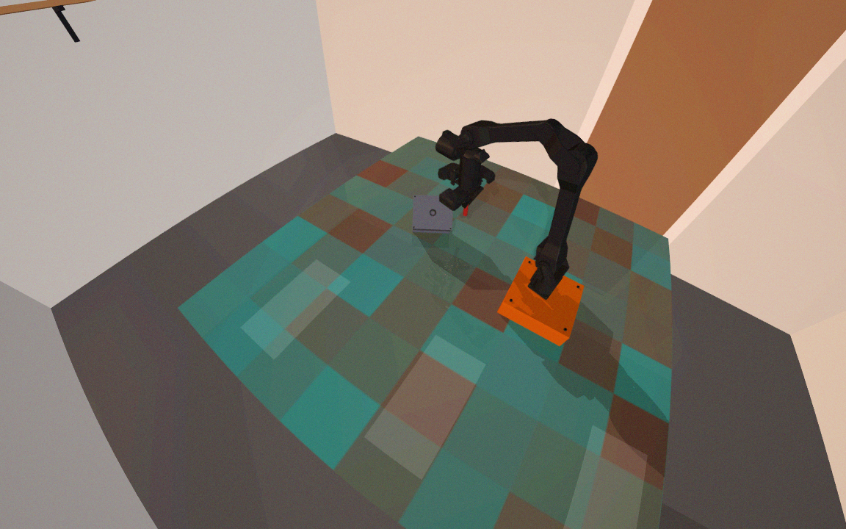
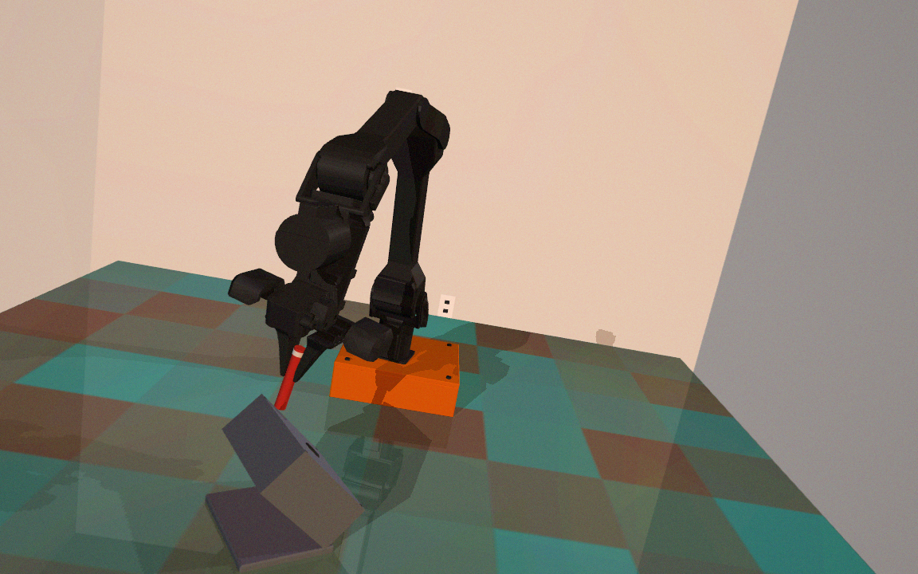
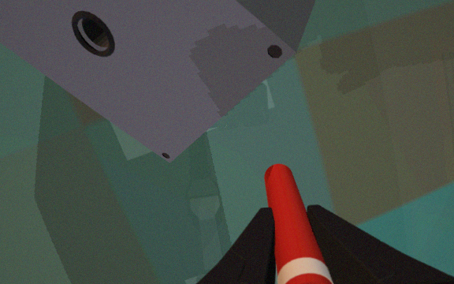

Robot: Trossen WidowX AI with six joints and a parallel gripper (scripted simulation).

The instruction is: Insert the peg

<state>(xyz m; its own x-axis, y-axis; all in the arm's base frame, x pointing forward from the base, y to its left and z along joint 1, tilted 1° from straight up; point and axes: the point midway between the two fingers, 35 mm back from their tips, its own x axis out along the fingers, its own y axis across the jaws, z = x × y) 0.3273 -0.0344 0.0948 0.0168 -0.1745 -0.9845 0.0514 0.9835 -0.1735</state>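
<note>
Now: gripper tip 8 cm short of the hole, 7 cm to the right of it and 4 cm above it. The rest, counted from my gripper tip: grey sloped panel (9 cm ahead, 5 cm to the left, 6 cm below); then flat foot plate (10 cm ahead, 4 cm to the left, 12 cm below); then red round peg (2 cm above).
</note>
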